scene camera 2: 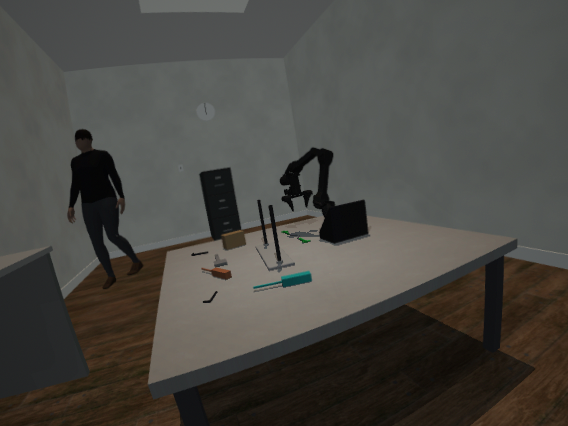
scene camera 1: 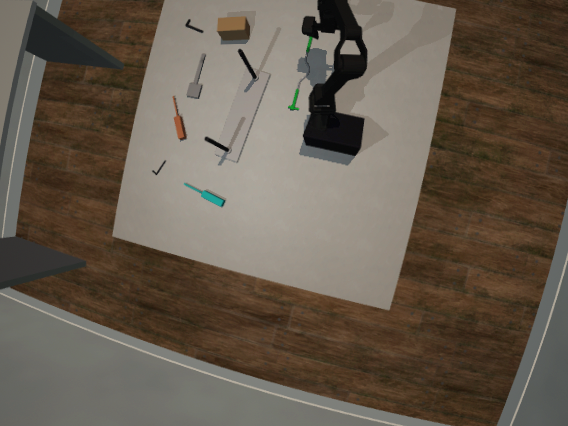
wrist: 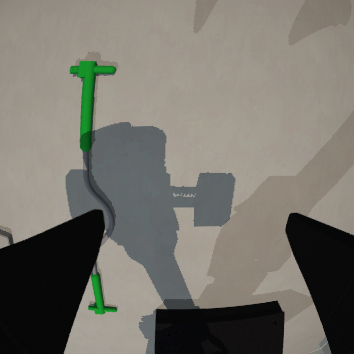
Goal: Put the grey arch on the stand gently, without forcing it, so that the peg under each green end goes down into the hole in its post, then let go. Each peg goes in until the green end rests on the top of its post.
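Seen in the pictures: gripper, between the fingertips: (scene camera 2: 299, 209) (scene camera 1: 330, 39) (wrist: 199, 222); arm's base, origin of its link: (scene camera 2: 332, 216) (scene camera 1: 319, 125).
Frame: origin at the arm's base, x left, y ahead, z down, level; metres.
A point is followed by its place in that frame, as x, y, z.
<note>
The grey arch (scene camera 1: 296, 97) @[-0.107, 0.141, 0.111] (scene camera 2: 303, 240) @[-0.061, 0.152, 0.108] (wrist: 87, 110) @[-0.348, 0.168, 0.110] lies flat on the table between the stand and the robot's base. Its green ends have short cross-pieces. In the wrist view, the left finger hides part of its grey middle. The stand (scene camera 1: 242, 115) @[0.036, 0.332, 0.110] (scene camera 2: 267, 255) @[0.056, 0.366, 0.109] has a pale flat plate with two upright black posts, one near each end: the far post (scene camera 1: 248, 65) @[-0.130, 0.332, -0.025] (scene camera 2: 262, 222) @[-0.127, 0.338, -0.015] and the near post (scene camera 1: 217, 144) @[0.196, 0.331, -0.043] (scene camera 2: 275, 232) @[0.203, 0.338, -0.022]. The holes are too small to see. My gripper (scene camera 2: 300, 207) @[-0.321, 0.073, -0.016] (wrist: 199, 222) @[-0.321, 0.073, -0.016] is open and empty, high above the table, with the arch toward its left finger.
A tan block (scene camera 1: 233, 27) @[-0.292, 0.481, 0.041] (scene camera 2: 234, 240) @[-0.275, 0.494, 0.081] is beyond the stand. A grey hammer (scene camera 1: 195, 90) @[-0.006, 0.577, 0.109], an orange screwdriver (scene camera 1: 179, 127) @[0.172, 0.580, 0.093], a teal screwdriver (scene camera 1: 213, 198) @[0.407, 0.323, 0.093] (scene camera 2: 296, 279) @[0.423, 0.333, 0.104] and two black hex keys lie around the stand. The black robot base (scene camera 1: 333, 133) @[0.016, -0.061, -0.024] (scene camera 2: 345, 221) @[0.057, -0.041, 0.028] is beside the arch.
</note>
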